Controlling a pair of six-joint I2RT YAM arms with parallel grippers.
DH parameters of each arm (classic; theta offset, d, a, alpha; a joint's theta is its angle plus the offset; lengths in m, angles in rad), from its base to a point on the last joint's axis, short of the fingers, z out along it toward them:
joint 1: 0 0.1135 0.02 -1.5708
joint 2: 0 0 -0.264 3.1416
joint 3: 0.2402 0 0.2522 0
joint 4: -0.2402 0 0.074 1.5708
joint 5: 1.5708 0 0 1.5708
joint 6: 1.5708 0.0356 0 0
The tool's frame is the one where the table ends.
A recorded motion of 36 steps. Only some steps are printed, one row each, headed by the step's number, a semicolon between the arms.
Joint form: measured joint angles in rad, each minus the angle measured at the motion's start. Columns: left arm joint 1, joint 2, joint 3, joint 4, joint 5, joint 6; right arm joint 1, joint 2, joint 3, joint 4, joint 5, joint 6.
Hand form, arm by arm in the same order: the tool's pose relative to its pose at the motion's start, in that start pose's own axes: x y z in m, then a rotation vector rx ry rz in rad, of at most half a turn. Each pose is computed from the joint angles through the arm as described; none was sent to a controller.
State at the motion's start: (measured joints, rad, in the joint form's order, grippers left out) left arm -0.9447 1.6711 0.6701 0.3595 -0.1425 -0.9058; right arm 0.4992 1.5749 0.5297 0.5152 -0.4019 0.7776
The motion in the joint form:
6: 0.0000 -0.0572 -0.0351 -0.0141 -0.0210 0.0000; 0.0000 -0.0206 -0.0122 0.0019 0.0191 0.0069
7: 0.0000 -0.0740 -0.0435 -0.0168 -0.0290 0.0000; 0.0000 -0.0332 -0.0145 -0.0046 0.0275 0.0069
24: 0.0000 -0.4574 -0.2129 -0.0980 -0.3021 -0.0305; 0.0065 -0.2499 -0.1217 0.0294 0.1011 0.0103
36: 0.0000 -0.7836 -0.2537 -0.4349 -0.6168 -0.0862; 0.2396 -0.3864 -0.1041 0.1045 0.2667 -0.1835
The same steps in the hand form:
6: -0.0009 0.0029 -0.0120 -0.0067 -0.0214 -0.0012; 0.0004 0.0009 -0.0038 0.0069 -0.0202 0.0030
7: -0.0016 0.0032 -0.0154 -0.0072 -0.0312 -0.0021; -0.0001 0.0021 -0.0058 0.0103 -0.0286 0.0016
24: -0.0142 0.0192 -0.0880 -0.0704 -0.3253 -0.0728; 0.0053 0.0177 -0.0428 -0.0363 -0.1713 -0.0467
36: -0.0183 0.0421 -0.1448 -0.2886 -0.5519 -0.1255; 0.0249 0.0832 -0.0537 -0.1944 -0.2941 -0.3601

